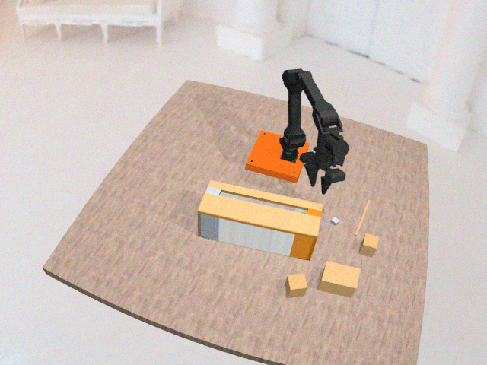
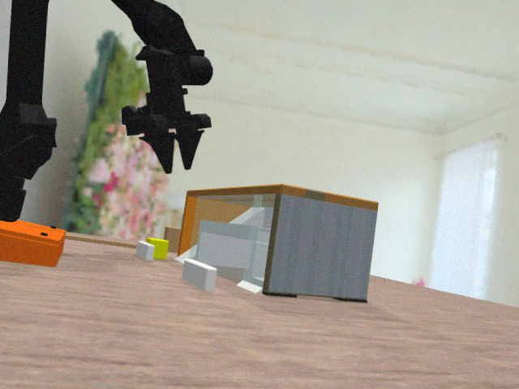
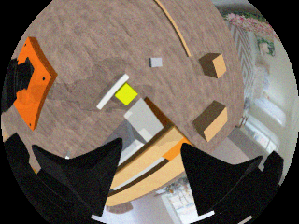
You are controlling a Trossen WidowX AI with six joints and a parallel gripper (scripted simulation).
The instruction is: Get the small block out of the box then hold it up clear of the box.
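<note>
Right now my gripper tip is 14 cm above the yellow block and 2 cm past it. From my gripper tip the other things lie so: clear-fronted box: 16 cm to the right, 10 cm below, 8 cm ahead; thin wooden stick: 19 cm to the left, 15 cm below, 9 cm behind.
</note>
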